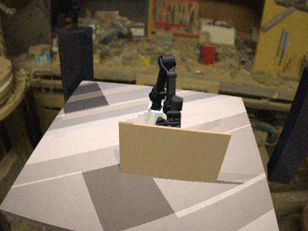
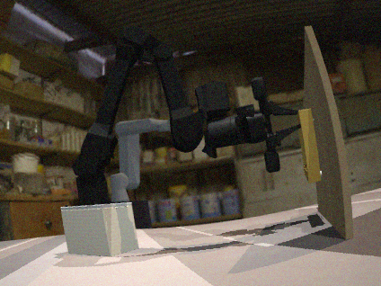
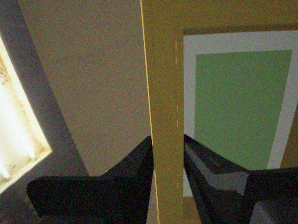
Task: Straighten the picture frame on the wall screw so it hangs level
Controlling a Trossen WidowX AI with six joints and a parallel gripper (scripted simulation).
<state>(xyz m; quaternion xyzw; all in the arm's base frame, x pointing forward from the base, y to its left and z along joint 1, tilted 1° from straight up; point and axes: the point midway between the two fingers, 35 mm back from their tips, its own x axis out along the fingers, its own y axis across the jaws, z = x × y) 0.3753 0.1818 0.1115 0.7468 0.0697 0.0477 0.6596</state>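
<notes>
My gripper tip is 50 mm above the picture frame and 10 mm to the right of it. Round my gripper tip: tan wall board: 70 mm below, 20 mm ahead, 10 mm to the left.
</notes>
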